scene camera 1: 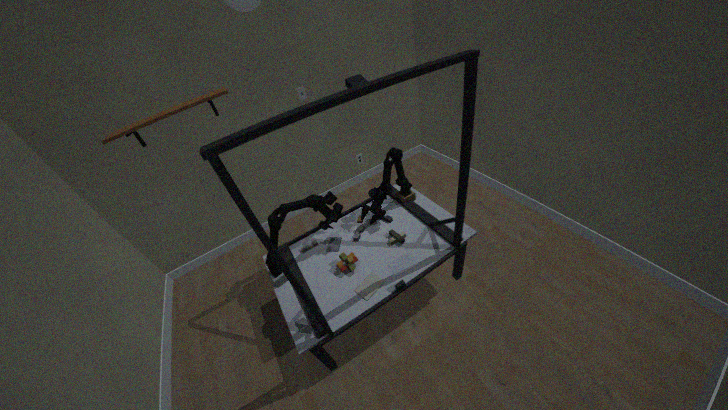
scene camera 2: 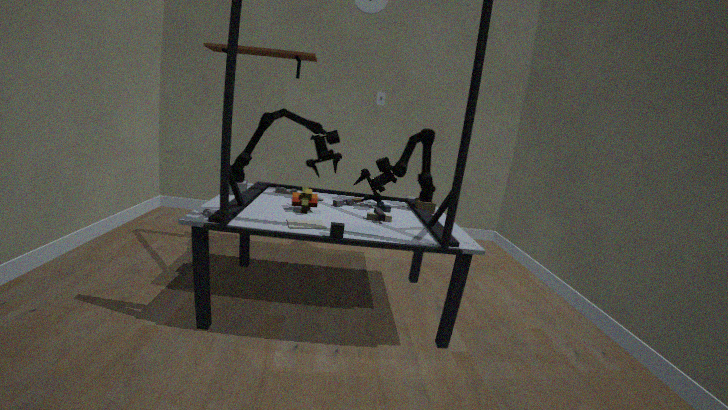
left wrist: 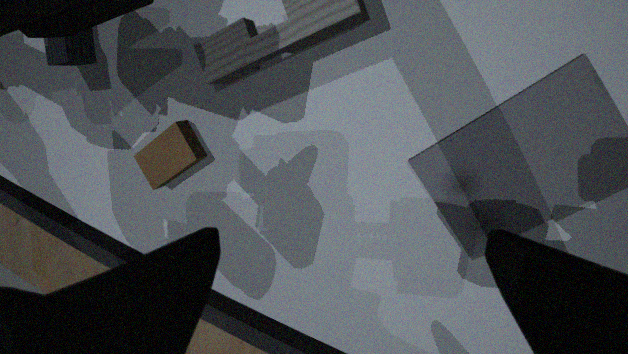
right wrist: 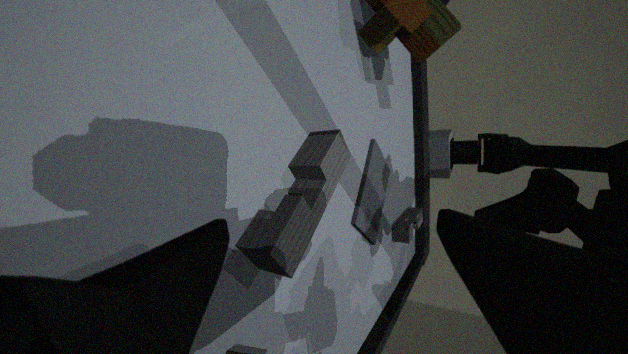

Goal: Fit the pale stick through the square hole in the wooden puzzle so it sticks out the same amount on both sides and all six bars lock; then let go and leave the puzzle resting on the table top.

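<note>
The puzzle, a cluster of crossed orange, yellow and green bars, stands on the table top. A pale bar lies with a darker bar across it, at the right of the table in scene camera 2; I cannot tell whether it is the pale stick. A grey striped notched bar lies near the grippers. My left gripper is open and empty above the table, behind the puzzle. My right gripper is open and empty, low near the notched bar.
A small orange-brown block lies near the table's back edge. A flat grey plate lies behind the puzzle. A thin pale sheet lies near the front edge. A dark overhead frame spans the table.
</note>
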